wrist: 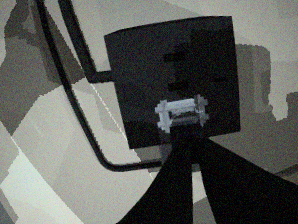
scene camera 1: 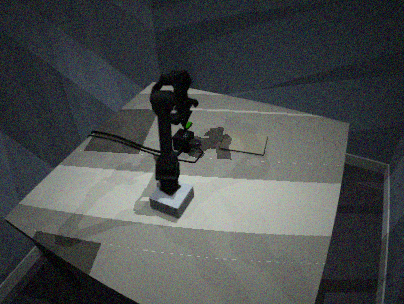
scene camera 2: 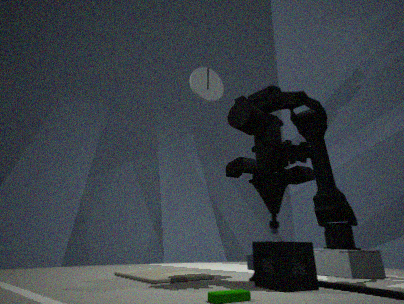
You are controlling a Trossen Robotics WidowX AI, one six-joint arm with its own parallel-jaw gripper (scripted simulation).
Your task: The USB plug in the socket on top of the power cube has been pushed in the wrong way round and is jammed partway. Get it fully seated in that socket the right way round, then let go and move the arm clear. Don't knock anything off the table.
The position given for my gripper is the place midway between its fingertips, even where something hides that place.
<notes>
I see my gripper (scene camera 2: 274, 213) and a black power cube (wrist: 175, 60).
My gripper also shows in the wrist view (wrist: 192, 149).
</notes>
